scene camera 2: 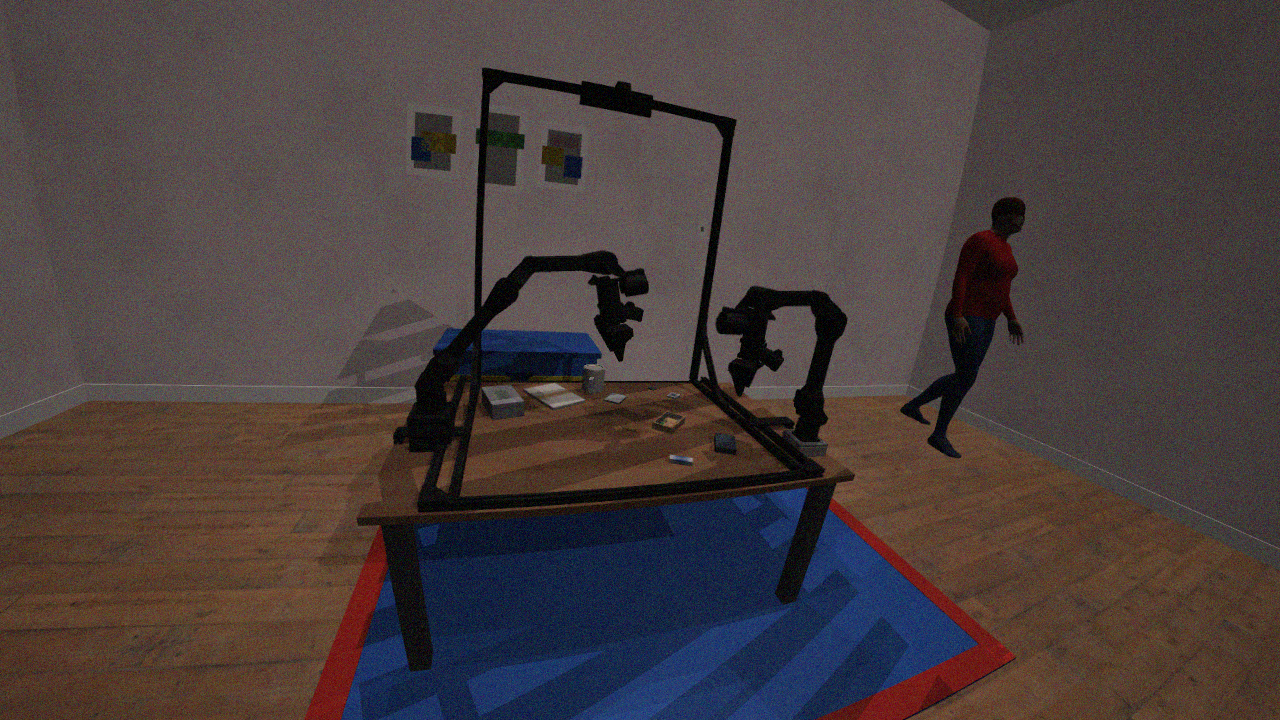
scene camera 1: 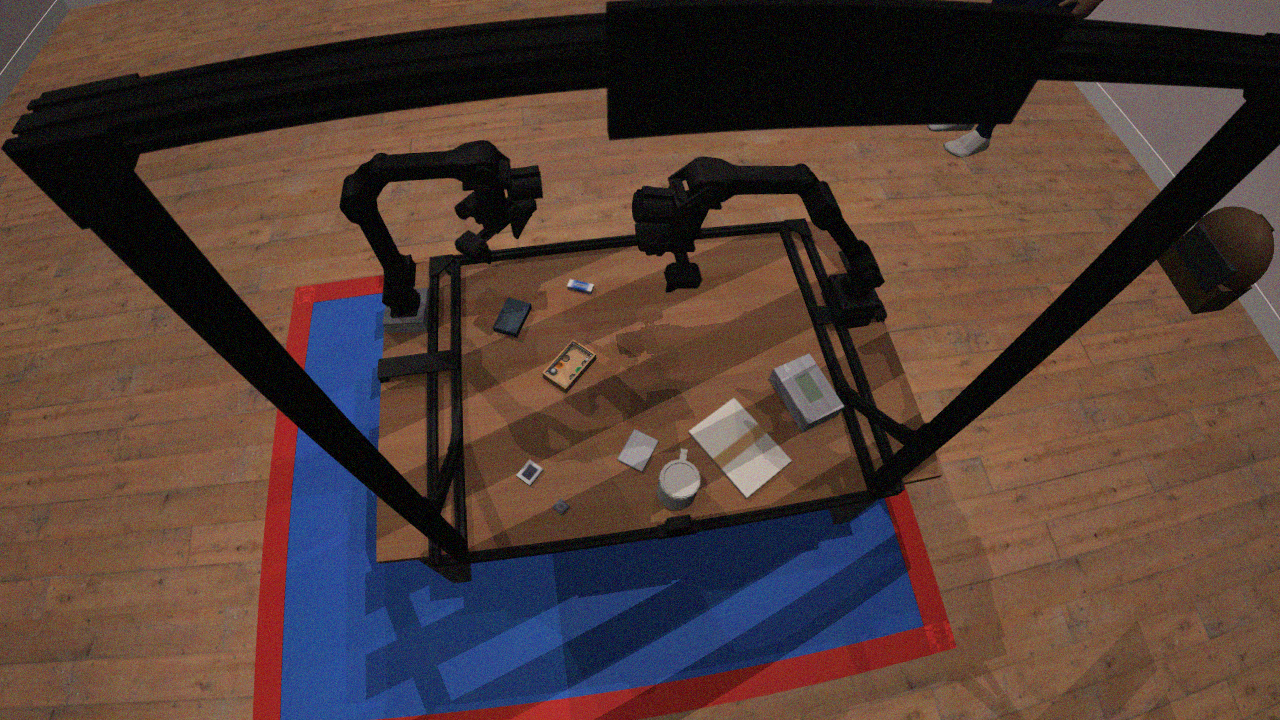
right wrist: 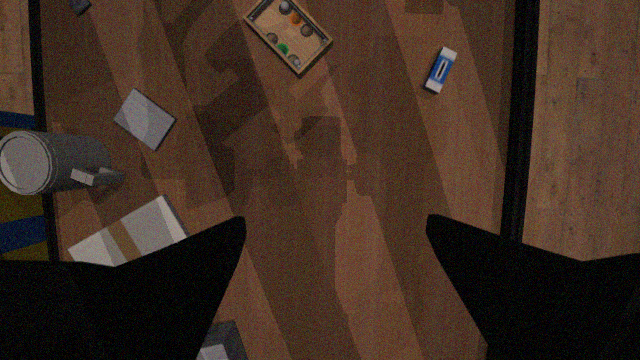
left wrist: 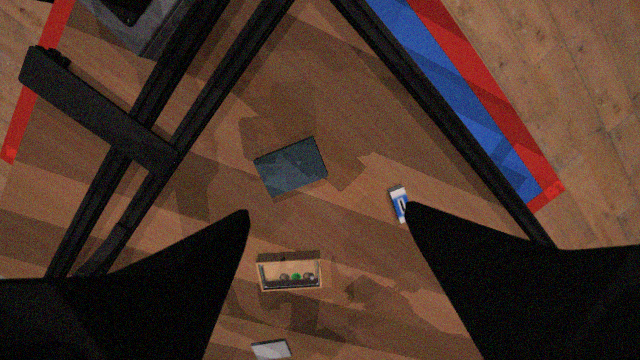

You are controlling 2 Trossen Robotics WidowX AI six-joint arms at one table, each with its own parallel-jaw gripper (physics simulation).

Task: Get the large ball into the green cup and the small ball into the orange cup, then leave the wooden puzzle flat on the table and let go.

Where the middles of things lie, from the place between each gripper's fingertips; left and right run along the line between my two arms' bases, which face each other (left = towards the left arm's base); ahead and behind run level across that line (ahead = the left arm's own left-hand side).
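White mug (scene camera 1: 679, 480): 200 mm below my right hand, 360 mm behind, 30 mm to the right. Dark tablet (left wrist: 298, 164): 230 mm below my right hand, 50 mm ahead, 340 mm to the left.
Dark tablet: 190 mm below my left hand, 50 mm behind. White mug: 160 mm below my left hand, 460 mm behind, 370 mm to the right. By its middle, white mug nearer to my right hand than to my left hand.
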